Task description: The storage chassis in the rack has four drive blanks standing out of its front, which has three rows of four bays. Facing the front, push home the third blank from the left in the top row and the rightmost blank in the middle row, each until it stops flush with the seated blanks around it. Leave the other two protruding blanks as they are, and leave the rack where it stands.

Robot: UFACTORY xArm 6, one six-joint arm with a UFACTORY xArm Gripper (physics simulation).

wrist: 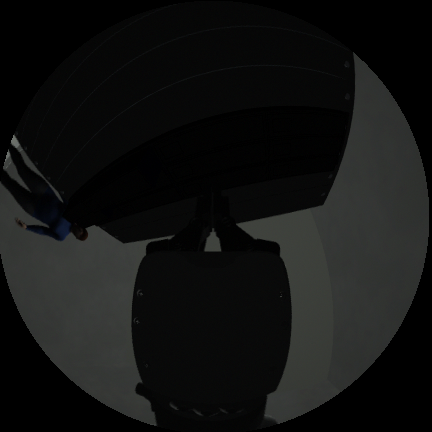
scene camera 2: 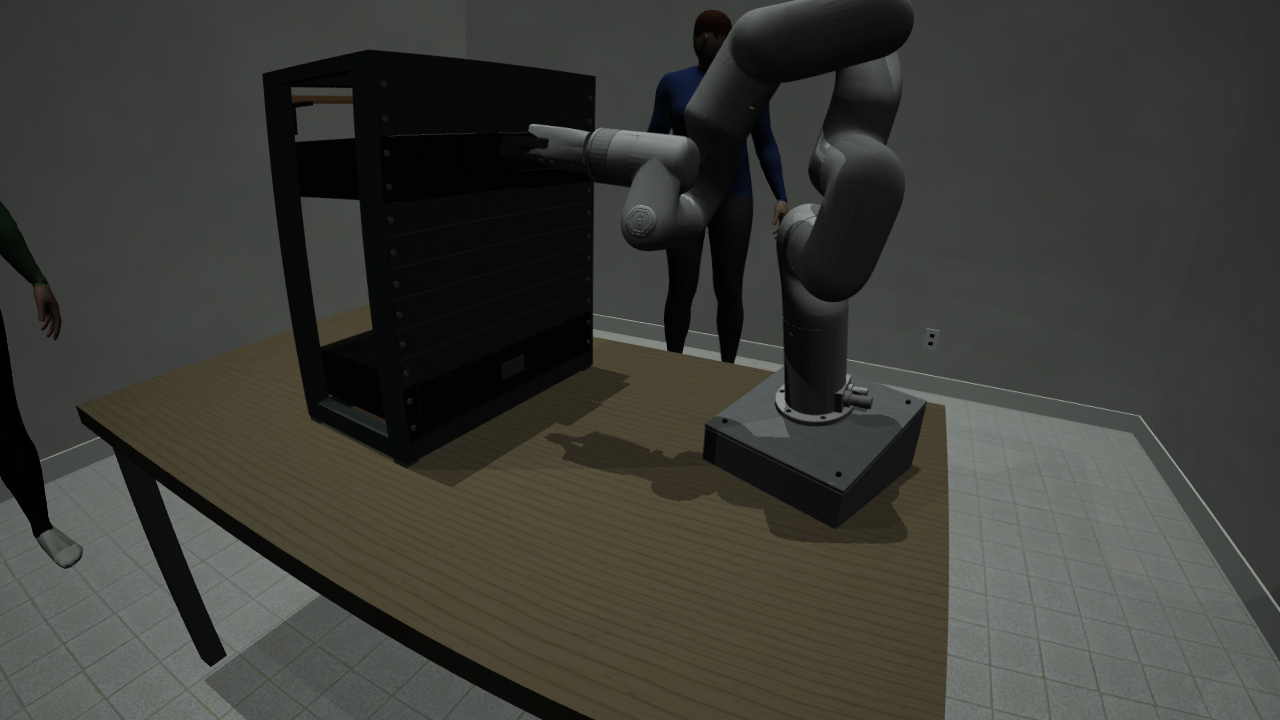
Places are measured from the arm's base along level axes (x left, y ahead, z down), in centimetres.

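Pixels of known places: gripper, between the fingertips: (wrist: 212,193) (scene camera 2: 504,146); arm's base, origin of its link: (scene camera 2: 814,402).
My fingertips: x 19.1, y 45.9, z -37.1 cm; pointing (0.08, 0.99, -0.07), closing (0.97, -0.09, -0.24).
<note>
For each thing: its top centre in the pictures, then the offset to it from my fingertips. "spot": a spot on its surface instead. Level surfaces: height alone.
- dark rack, centre of its top: (scene camera 2: 445,70) (wrist: 206,182) dz -13.0, dx -3.8, dy +17.8 cm
- storage chassis, a spot on its surface: (wrist: 290,135) (scene camera 2: 449,176) spot: dz +4.0, dx +9.4, dy +1.8 cm
- wooden table, height of its surface: dz +46.7 cm
The dark rack (scene camera 2: 380,268) (wrist: 348,80) stands upright on the table. The storage chassis (scene camera 2: 438,162) (wrist: 290,135) is a near-black band in its upper part, below two panels. Its bays and blanks are too dark to tell apart, so which stand out cannot be told. My gripper (scene camera 2: 506,144) (wrist: 212,193) is shut and empty, pointing at the chassis front right of its middle in the scene view. In the wrist view, which shows the rack upside down, the fingertips overlap the dark chassis near its top edge. Whether they touch a blank cannot be told.
Plain panels fill the rack front below the chassis, above a lower unit (scene camera 2: 465,380) with a small grey label. The arm's base block (scene camera 2: 805,447) stands on the wooden table (scene camera 2: 626,573). A person in blue (scene camera 2: 677,89) (wrist: 42,202) stands behind the table; another is partly visible at far left.
</note>
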